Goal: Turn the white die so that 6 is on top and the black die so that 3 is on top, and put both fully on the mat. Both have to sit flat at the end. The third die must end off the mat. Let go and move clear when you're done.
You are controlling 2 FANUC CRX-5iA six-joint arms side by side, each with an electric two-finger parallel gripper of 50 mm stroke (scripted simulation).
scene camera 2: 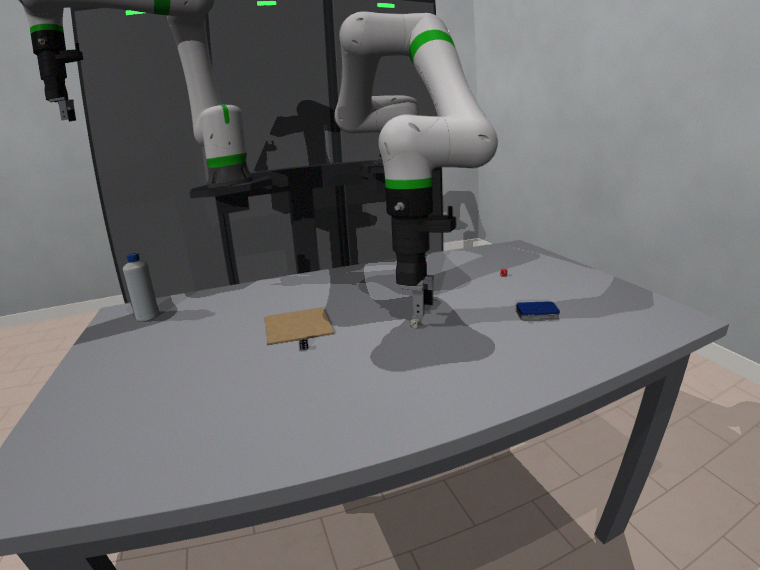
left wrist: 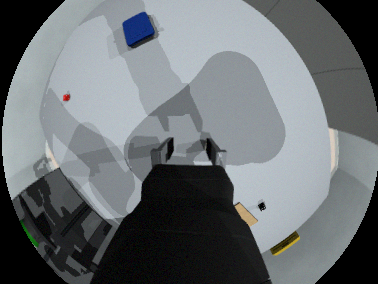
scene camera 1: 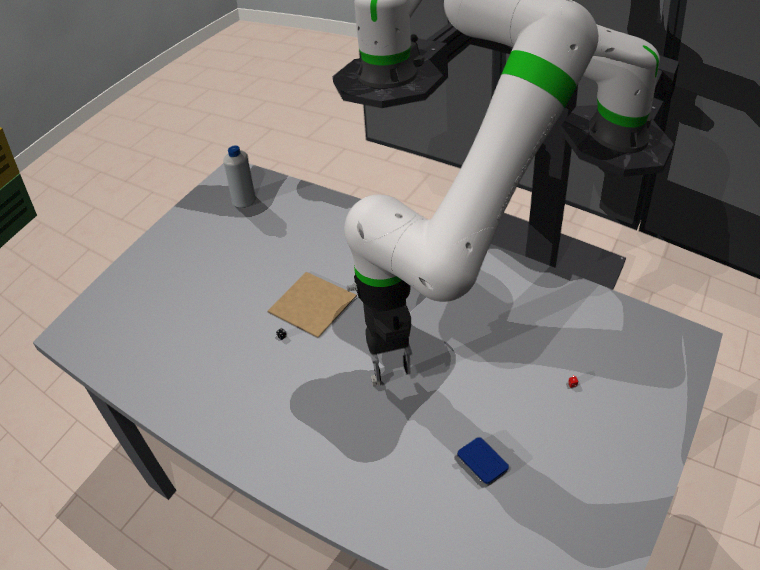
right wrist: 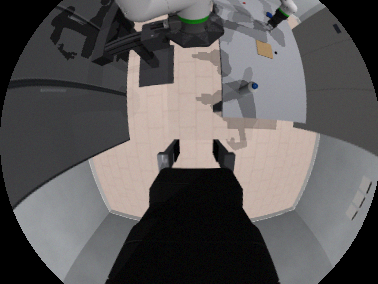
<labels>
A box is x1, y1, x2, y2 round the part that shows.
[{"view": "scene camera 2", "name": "left gripper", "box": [392, 229, 433, 315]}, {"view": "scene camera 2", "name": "right gripper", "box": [38, 60, 75, 120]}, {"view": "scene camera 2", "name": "tan mat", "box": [265, 307, 333, 344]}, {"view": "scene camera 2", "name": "grey bottle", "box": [123, 253, 158, 320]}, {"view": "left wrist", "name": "left gripper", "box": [89, 138, 271, 283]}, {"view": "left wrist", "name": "blue-topped box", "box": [122, 12, 155, 48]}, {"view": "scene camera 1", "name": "left gripper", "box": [363, 305, 411, 380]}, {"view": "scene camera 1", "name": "tan mat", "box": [268, 272, 356, 337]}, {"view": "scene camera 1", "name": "blue-topped box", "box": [457, 437, 508, 485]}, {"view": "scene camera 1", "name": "grey bottle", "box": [223, 145, 255, 207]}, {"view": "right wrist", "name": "right gripper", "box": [105, 139, 280, 283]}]
</labels>
